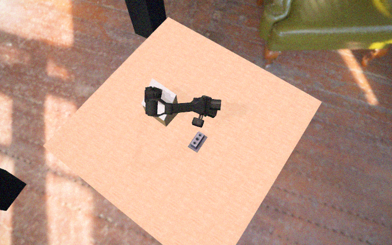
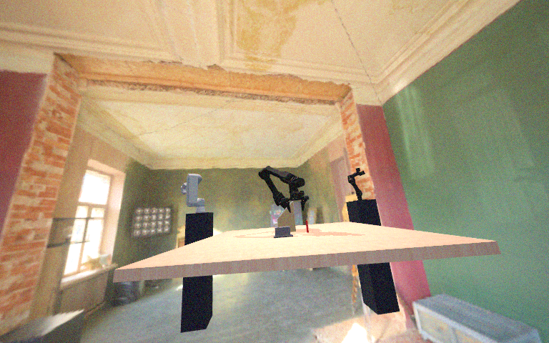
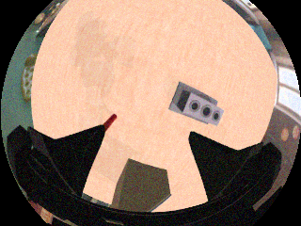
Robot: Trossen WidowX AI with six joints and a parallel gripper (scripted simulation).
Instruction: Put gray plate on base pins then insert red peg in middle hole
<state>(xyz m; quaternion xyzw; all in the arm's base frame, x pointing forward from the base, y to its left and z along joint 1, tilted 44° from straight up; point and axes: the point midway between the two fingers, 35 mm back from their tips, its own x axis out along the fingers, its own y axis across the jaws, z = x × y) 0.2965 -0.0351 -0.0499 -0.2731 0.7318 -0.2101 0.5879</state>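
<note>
My gripper tip is 6 cm past the red peg, 7 cm to the right of it and 10 cm above it. Round my gripper tip: gray plate (3 cm ahead, 11 cm to the right, 10 cm below); then thin flat base (3 cm ahead, 11 cm to the right, 14 cm below).
</note>
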